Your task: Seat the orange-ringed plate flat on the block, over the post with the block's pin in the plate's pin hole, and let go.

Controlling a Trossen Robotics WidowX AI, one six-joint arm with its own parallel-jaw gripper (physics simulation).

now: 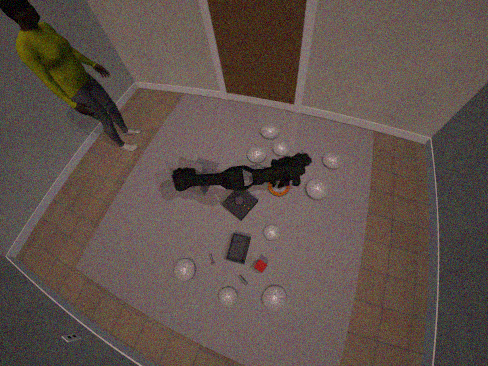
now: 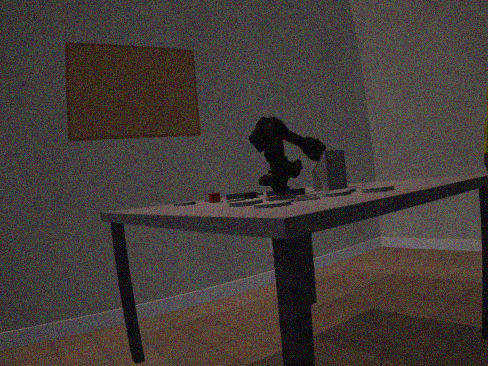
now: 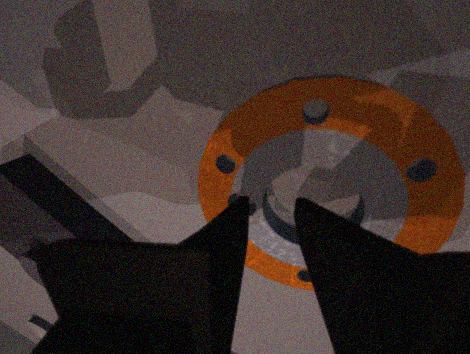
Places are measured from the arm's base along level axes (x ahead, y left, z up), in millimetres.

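Pixels of known places: gripper, fingertip midpoint: (image 1: 275,187) (image 3: 271,205); arm's base, origin of the base link: (image 1: 189,174) (image 2: 326,162).
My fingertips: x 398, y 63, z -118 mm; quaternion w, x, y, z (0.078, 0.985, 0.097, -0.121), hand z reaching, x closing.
Ahead of a thing's pixels: the offset from my fingertips to its top centre. "spot": to the spot under its first point.
The orange-ringed plate @[dx +16, dy +8, dz +6 mm] (image 1: 279,191) (image 3: 276,116) lies flat on the table, silver inside the ring with a large centre hole and small holes around it. My gripper (image 1: 282,182) (image 2: 279,189) (image 3: 271,205) is low over the plate's near side. Its fingers stand narrow with a small gap, tips over the silver inner ring beside the centre hole, and nothing is held between them. The dark square block @[dx -154, dy -115, dz +32 mm] (image 1: 233,210) with its round post @[spot: dx -158, dy -115, dz +32 mm] (image 1: 238,200) and a small orange pin mark lies on the table to the left of the plate, apart from it.
Several white domes such as one @[dx +204, dy +25, dz +6 mm] (image 1: 316,189) right of the plate stand around the table. A dark flat tray @[dx -108, dy -328, dz +19 mm] (image 1: 238,247), a red cube @[dx +3, dy -383, dz +34 mm] (image 1: 261,266) (image 2: 214,197) and small bolts lie nearer the front. A grey box (image 2: 335,169) stands behind the arm. A person (image 1: 83,91) stands off the table.
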